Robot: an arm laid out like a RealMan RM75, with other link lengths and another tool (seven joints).
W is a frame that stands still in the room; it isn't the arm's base.
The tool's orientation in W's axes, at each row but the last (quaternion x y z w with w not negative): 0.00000, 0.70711, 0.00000, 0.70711; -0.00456, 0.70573, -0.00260, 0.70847; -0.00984, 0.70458, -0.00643, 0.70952; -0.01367, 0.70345, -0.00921, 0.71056; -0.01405, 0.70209, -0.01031, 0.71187; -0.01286, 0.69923, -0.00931, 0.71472; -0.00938, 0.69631, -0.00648, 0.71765; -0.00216, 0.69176, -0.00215, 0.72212; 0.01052, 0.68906, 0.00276, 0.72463; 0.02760, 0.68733, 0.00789, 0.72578; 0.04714, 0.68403, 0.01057, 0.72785; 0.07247, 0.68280, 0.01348, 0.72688
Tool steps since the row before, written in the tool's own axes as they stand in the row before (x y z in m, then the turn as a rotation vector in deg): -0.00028, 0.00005, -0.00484, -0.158, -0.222, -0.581; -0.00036, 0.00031, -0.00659, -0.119, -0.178, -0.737; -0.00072, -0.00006, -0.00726, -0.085, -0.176, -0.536; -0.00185, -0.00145, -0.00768, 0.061, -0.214, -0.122; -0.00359, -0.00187, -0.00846, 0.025, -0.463, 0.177; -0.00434, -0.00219, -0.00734, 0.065, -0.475, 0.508; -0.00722, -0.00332, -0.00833, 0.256, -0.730, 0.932; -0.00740, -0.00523, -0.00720, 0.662, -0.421, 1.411; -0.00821, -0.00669, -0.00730, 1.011, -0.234, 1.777; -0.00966, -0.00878, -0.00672, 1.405, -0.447, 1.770; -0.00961, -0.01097, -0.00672, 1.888, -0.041, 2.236; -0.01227, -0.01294, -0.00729, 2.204, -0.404, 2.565
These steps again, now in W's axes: -0.00484, 0.00005, 0.00028, -0.581, -0.222, 0.158; -0.00659, 0.00030, 0.00033, -0.737, -0.179, 0.118; -0.00726, -0.00008, 0.00067, -0.536, -0.177, 0.085; -0.00769, -0.00144, 0.00182, -0.120, -0.217, -0.055; -0.00850, -0.00179, 0.00354, 0.180, -0.463, -0.007; -0.00742, -0.00209, 0.00425, 0.512, -0.474, -0.039; -0.00853, -0.00319, 0.00704, 0.942, -0.731, -0.211; -0.00751, -0.00519, 0.00712, 1.438, -0.425, -0.598; -0.00777, -0.00676, 0.00770, 1.823, -0.236, -0.925; -0.00747, -0.00905, 0.00883, 1.832, -0.429, -1.329; -0.00785, -0.01132, 0.00825, 2.347, -0.011, -1.748; -0.00910, -0.01362, 0.01014, 2.667, -0.361, -2.087
